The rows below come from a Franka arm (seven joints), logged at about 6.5 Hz.
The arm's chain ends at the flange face. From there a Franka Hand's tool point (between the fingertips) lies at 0.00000 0.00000 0.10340 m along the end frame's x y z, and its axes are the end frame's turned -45 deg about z.
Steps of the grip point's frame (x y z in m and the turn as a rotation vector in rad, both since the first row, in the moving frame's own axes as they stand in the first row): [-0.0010 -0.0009 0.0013 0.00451 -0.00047 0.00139]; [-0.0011 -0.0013 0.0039 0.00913 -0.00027 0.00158]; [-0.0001 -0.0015 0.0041 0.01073 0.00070 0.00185]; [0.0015 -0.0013 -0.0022 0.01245 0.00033 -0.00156]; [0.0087 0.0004 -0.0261 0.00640 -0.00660 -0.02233]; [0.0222 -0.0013 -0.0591 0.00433 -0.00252 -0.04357]
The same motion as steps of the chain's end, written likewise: [-0.0010 0.0004 0.0013 0.00286 -0.00352 0.00139]; [-0.0010 0.0005 0.0039 0.00626 -0.00665 0.00158]; [-0.0004 -0.0002 0.0041 0.00808 -0.00709 0.00185]; [0.0010 -0.0010 -0.0022 0.00904 -0.00857 -0.00156]; [0.0074 -0.0059 -0.0261 -0.00014 -0.00919 -0.02233]; [0.0153 -0.0165 -0.0591 0.00128 -0.00484 -0.04357]
